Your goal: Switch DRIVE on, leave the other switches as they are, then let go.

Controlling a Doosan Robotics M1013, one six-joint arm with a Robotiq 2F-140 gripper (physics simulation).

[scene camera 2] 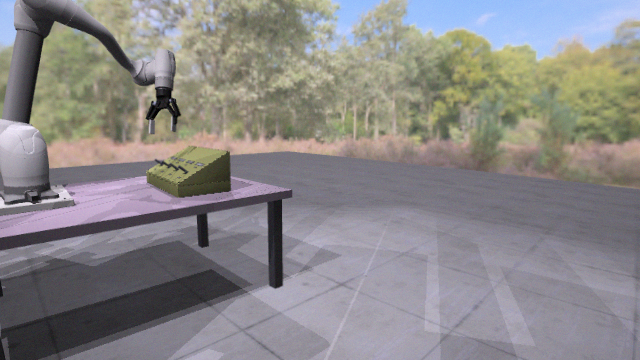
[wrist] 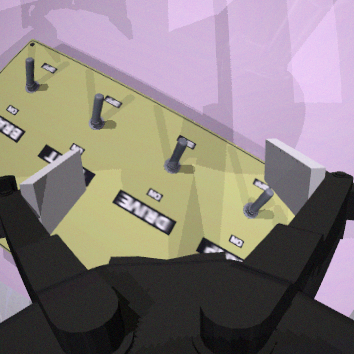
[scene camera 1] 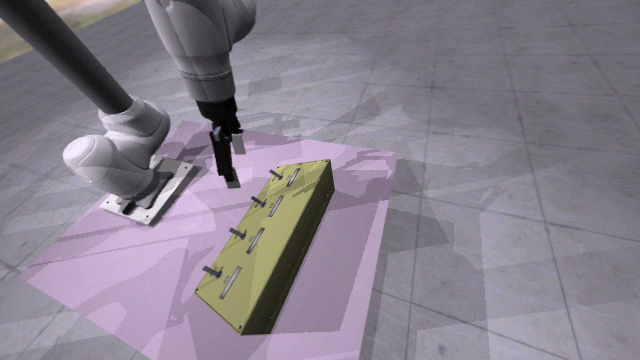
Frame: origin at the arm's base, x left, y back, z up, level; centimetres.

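Where they show: gripper, fingertip midpoint: [scene camera 2: 162, 132] [wrist: 172, 164] [scene camera 1: 237, 169]; arm's base, origin of the base link: [scene camera 2: 28, 196] [scene camera 1: 146, 188].
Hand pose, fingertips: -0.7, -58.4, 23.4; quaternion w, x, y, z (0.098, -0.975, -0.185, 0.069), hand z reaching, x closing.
Things, the pixels of their centre, and the offset from my fingertips, as dx, dy, dz. "spot": a spot on its surface instead. Level surfaces: height alone.
- yellow-green sloped switch box, body centre: [wrist: 115, 186] [scene camera 1: 275, 230] [scene camera 2: 187, 173] -8.9, -8.0, -20.4
- DRIVE label, body centre: [wrist: 143, 211] [scene camera 1: 276, 205] -2.8, -8.2, -14.1
- DRIVE lever, body centre: [wrist: 176, 153] [scene camera 1: 257, 200] -1.4, -0.1, -15.5
- tag, surface spot: [wrist: 154, 194] spot: -2.4, -5.9, -15.3
- BRA, body centre: [wrist: 29, 72] [scene camera 1: 210, 271] -25.0, +4.2, -15.5
- VENT, body centre: [wrist: 96, 108] -13.2, +2.0, -15.5
- DRIVE, body centre: [wrist: 260, 201] +10.4, -2.3, -15.5
- pink table, its level: dz -26.9
A yellow-green sloped switch box [scene camera 1: 280, 235] [scene camera 2: 207, 175] [wrist: 125, 185] carries a row of dark levers. The DRIVE label [wrist: 145, 212] reads upside down in the wrist view. The DRIVE lever [wrist: 175, 156] [scene camera 1: 258, 201] leans towards its OFF tag [wrist: 186, 142], away from its ON tag [wrist: 154, 194]. The other levers, one at BRA… [wrist: 30, 75], one at VENT [wrist: 97, 111] and one beyond DRIVE [wrist: 258, 203], also lean to their OFF side. My gripper [scene camera 1: 236, 168] [scene camera 2: 163, 128] [wrist: 172, 164] is open and empty, above the box, with the DRIVE lever between its fingers in the wrist view but well below them.
The box stands on a pink table [scene camera 1: 360, 280] [scene camera 2: 250, 190] with dark legs. The arm's base plate [scene camera 1: 150, 215] [scene camera 2: 65, 197] is fixed to the table on the levers' side of the box. The neighbouring levers stand close on both sides of the DRIVE lever.
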